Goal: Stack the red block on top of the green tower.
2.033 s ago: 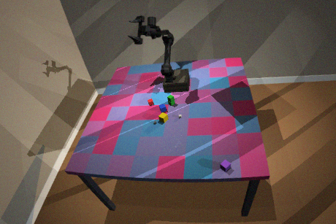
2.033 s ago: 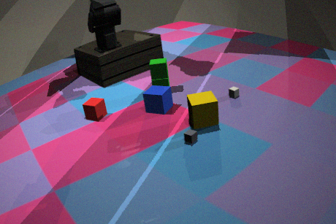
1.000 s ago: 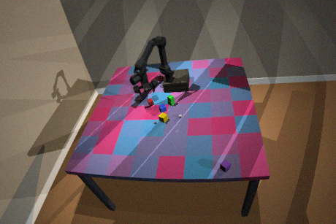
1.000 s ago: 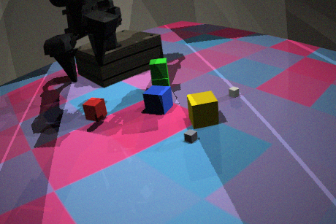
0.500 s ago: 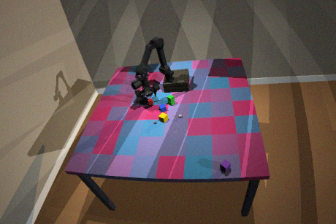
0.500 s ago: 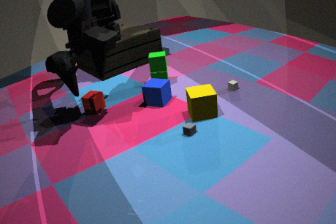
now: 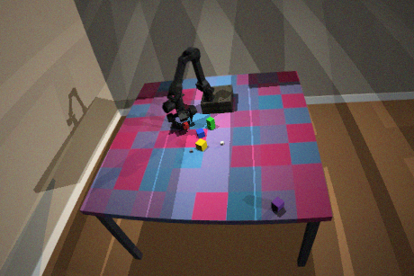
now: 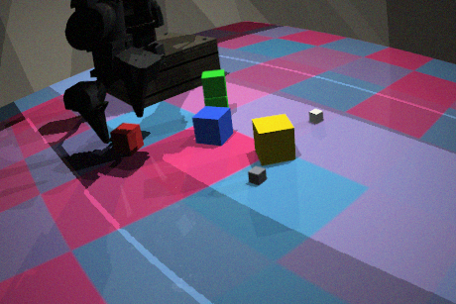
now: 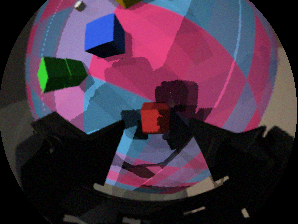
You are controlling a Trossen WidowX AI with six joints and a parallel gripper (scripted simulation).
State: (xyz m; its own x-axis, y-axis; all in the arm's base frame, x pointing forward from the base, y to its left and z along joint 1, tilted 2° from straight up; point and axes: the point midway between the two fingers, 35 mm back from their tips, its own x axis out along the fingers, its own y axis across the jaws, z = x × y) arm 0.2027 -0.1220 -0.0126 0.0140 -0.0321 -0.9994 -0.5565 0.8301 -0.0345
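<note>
Now: the red block 2 cm below my gripper tip. Round my gripper tip: blue block: 6 cm ahead, 12 cm to the left, 1 cm below; then small grey cube: 20 cm ahead, 10 cm to the left, 3 cm below; then yellow block: 17 cm ahead, 15 cm to the left, 1 cm below.
</note>
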